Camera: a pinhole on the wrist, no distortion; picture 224 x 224 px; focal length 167.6 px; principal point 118.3 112.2 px. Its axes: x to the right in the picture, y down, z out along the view. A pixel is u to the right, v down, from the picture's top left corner.
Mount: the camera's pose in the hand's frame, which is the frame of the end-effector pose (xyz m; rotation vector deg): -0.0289 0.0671 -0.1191 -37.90 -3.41 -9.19
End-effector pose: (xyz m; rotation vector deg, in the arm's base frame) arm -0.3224 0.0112 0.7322 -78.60 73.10 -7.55
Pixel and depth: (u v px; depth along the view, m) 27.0 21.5 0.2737
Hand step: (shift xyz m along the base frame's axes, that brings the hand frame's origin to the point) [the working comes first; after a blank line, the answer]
In the camera's frame: -0.1491 -0.1481 0.2737

-0.0383 0.2938 -0.0393
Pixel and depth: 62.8 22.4 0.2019
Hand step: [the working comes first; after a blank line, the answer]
In the camera's frame: -0.0669 -0.1082 0.2019

-0.0415 0.1782 -0.0511
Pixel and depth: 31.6 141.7 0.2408
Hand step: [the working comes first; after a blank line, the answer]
In the camera's frame: -0.1246 0.0424 0.2408

-0.1877 0.2029 -0.1254
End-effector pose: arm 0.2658 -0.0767 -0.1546 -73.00 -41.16 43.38
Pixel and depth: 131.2 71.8 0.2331
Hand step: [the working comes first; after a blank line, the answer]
In the camera's frame: 0.0179 -0.0562 0.2331

-0.1101 0.0593 -0.1484
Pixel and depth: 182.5 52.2 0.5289
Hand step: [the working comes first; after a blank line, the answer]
In the camera's frame: 0.2026 -0.1893 0.5289

-0.2979 0.3819 -0.1438
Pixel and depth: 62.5 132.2 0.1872
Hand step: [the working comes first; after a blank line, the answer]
In the camera's frame: -0.0623 0.0223 0.1872

-0.0761 -0.0405 -0.2084
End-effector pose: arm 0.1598 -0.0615 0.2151 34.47 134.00 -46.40
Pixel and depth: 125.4 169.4 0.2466
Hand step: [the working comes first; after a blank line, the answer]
In the camera's frame: 0.0104 0.0842 0.2466

0.1762 0.1838 -0.1263
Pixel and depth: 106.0 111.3 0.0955
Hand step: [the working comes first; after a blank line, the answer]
In the camera's frame: -0.0070 -0.0005 0.0955

0.0823 0.1117 0.0014
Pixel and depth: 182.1 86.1 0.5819
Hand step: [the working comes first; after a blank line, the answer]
In the camera's frame: 0.2215 -0.0906 0.5819

0.2201 -0.0080 -0.5120
